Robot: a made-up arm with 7 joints. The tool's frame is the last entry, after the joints.
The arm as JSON. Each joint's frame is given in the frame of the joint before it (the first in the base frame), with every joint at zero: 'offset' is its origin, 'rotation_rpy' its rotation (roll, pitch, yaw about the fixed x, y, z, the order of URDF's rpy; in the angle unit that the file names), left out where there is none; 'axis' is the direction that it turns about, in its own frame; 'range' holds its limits. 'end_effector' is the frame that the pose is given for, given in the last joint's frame.
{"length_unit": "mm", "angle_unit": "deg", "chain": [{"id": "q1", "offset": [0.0, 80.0, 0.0], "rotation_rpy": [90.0, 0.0, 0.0], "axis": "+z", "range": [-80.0, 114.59]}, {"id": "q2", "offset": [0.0, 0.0, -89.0], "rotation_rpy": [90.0, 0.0, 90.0], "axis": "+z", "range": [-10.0, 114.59]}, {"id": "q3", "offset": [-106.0, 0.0, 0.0], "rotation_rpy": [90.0, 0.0, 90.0], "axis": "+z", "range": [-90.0, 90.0]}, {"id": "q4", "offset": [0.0, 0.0, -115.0], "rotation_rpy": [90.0, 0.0, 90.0], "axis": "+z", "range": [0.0, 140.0]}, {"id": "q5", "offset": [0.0, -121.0, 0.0], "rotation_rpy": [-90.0, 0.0, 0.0], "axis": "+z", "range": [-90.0, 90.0]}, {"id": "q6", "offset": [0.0, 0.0, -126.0], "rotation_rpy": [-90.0, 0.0, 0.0], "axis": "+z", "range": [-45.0, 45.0]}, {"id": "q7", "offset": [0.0, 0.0, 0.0], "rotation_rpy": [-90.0, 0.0, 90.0], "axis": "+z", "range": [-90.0, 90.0]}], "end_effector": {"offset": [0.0, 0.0, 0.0], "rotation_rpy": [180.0, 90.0, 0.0]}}
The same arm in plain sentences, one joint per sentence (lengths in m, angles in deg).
The arm has seven revolute joints in a row. What follows holds with every joint at zero, and every direction is one of the base frame's.
The first joint lies 0.08 m along +y from the base frame's origin and rotates about -y, from -80 to 114.59 deg.
The second joint lies 0.089 m along +y from the first joint and rotates about +x, from -10 to 114.59 deg.
The third joint lies 0.106 m along -z from the second joint and rotates about +z, from -90 to 90 deg.
The fourth joint lies 0.115 m along -z from the third joint and rotates about -y, from 0 to 140 deg.
The fifth joint lies 0.121 m along -z from the fourth joint and rotates about +z, from -90 to 90 deg.
The sixth joint lies 0.126 m along -z from the fifth joint and rotates about +y, from -45 to 45 deg.
The seventh joint lies at the same point as the sixth joint and rotates about -x, from -90 to 90 deg.
The tool frame, which is the frame that the pose is given for, lies at the same point as the seventh joint; its axes are parallel to the base frame's.

